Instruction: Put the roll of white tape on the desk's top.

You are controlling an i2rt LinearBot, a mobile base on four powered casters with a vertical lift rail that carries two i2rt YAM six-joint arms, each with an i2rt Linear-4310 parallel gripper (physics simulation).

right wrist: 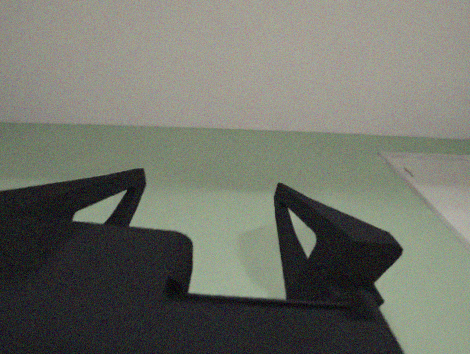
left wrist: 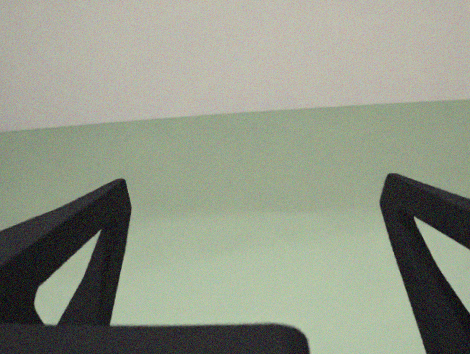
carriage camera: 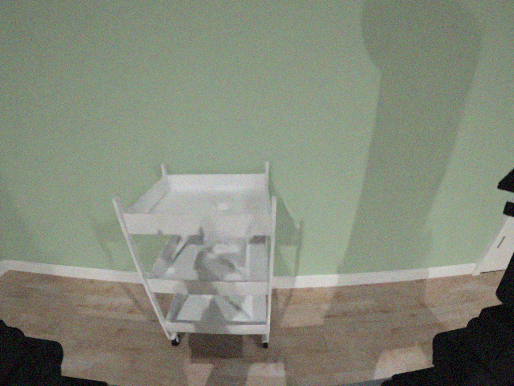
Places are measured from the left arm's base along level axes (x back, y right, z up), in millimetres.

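Pixels of known places: left gripper, fingertip midpoint: (left wrist: 257, 190); right gripper, fingertip midpoint: (right wrist: 211, 183).
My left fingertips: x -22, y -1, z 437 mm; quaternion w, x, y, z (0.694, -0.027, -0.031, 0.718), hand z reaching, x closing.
Observation:
Behind a point stands the place of what it marks.
The roll of white tape and the desk do not show in any view. My left gripper (left wrist: 257, 190) {x -22, y -1, z 437 mm} is open and empty, with its two black fingers wide apart in front of the green wall. My right gripper (right wrist: 211, 183) {x -45, y 652, z 434 mm} is open and empty, also in front of the wall. At the right edge of the carriage camera view, dark parts of the right gripper show, cut off by the edge.
A white three-tier cart (carriage camera: 197, 225) {x -391, y 177, z 109 mm} on casters stands near the green wall (carriage camera: 240, 90) {x -755, y 292, z 472 mm}, left of centre. Shadows fall across its trays. A white door or cabinet panel (carriage camera: 497, 245) {x -677, y 1910, z -323 mm} (right wrist: 440, 182) {x -683, y 2106, z 1195 mm} shows at the right. Dark arm parts fill both lower corners of the carriage camera view.

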